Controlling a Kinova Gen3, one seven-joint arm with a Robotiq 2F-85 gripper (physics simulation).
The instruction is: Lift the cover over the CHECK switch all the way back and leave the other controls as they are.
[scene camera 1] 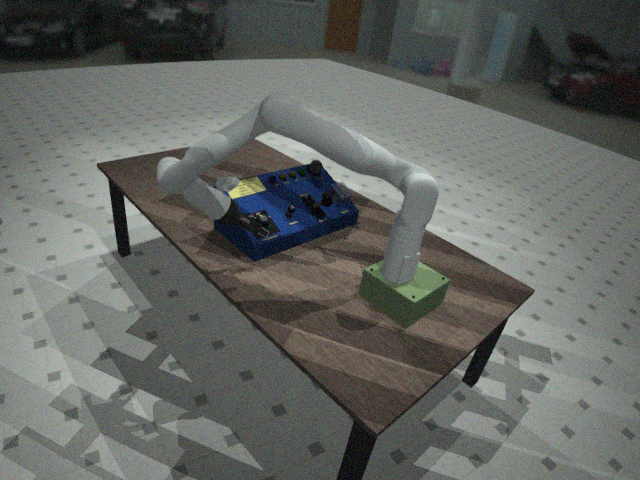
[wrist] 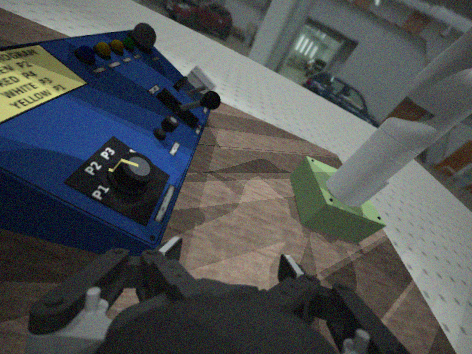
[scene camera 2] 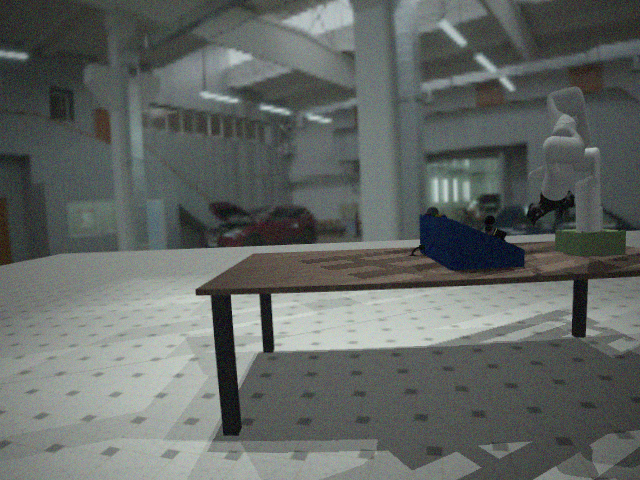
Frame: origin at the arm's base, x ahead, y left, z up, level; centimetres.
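Seen in the pictures: gripper, fingertip midpoint: (scene camera 1: 259,232) (wrist: 230,257) (scene camera 2: 547,219); arm's base at its link origin: (scene camera 1: 396,273) (wrist: 341,192) (scene camera 2: 588,231).
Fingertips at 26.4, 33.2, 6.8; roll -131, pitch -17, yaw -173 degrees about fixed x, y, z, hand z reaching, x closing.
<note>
Pixels of each thing's top centre, then the offset from my fingertips to it, as dx, dy, dz. "*": a spot on its surface instead.
- blue console at a spot on its surface: (wrist: 30,130) * +24.3, -4.6, -2.4
- black ball lever at a spot on its surface: (wrist: 210,100) * +12.7, -31.0, -0.7
- rotary knob at its top centre: (wrist: 140,161) (scene camera 1: 263,215) +13.5, -8.3, -3.0
- small toggle at its top centre: (wrist: 167,114) (scene camera 1: 290,204) +16.5, -19.9, -2.1
- round dark knob at a spot on its surface: (wrist: 144,36) (scene camera 1: 313,167) * +34.3, -39.6, +2.4
The blue console (scene camera 1: 305,229) (scene camera 2: 473,248) (wrist: 30,130) stands on the table. A clear, pale cover (scene camera 1: 341,191) (wrist: 202,79) sits near the console's end beyond the black ball lever (wrist: 210,100). The CHECK lettering is too small to read, and the cover's exact angle and the switch under it are unclear. My gripper (wrist: 230,257) is open and empty. In the wrist view its fingertips show near the console's front corner, on the rotary-knob side, well away from the cover. In scene camera 1 it is near the knob, partly hidden by the arm.
The rotary knob (scene camera 1: 262,217) (wrist: 137,167) and a small toggle (scene camera 1: 290,209) (wrist: 170,123) lie between my gripper and the cover. Coloured buttons (wrist: 110,48) and a round dark knob (scene camera 1: 314,167) (wrist: 144,36) line the back. My arm stands on a green base (scene camera 1: 395,304) (scene camera 2: 589,243) (wrist: 325,215).
</note>
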